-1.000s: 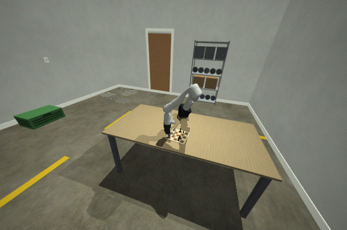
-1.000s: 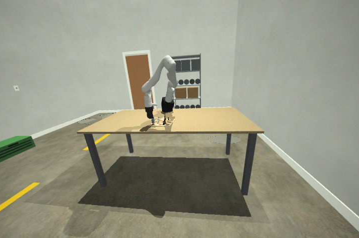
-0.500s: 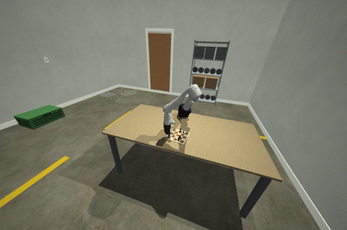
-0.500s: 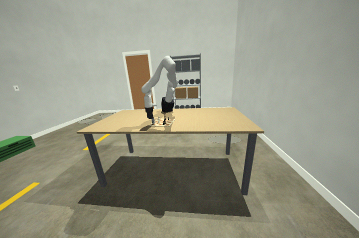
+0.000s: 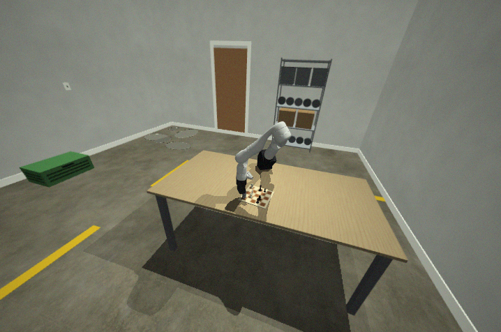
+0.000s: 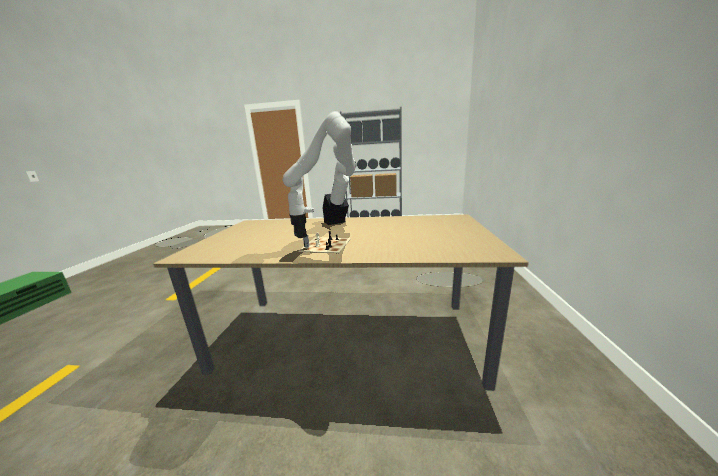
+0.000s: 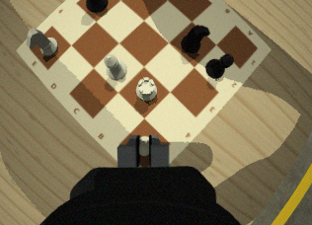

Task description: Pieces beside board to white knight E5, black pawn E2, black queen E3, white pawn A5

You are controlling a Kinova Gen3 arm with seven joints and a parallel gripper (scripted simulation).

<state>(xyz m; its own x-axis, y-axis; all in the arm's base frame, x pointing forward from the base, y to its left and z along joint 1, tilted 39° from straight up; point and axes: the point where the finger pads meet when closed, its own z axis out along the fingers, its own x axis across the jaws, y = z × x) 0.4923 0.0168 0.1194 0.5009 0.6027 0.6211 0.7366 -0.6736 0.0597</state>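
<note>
Right now the white pawn is 10 mm below my hand. The rest, counted from my hand: black pawn (170 mm behind, 80 mm to the left, 10 mm below); chessboard (90 mm behind, 60 mm to the left, 30 mm below); black queen (160 mm behind, 40 mm to the left).
</note>
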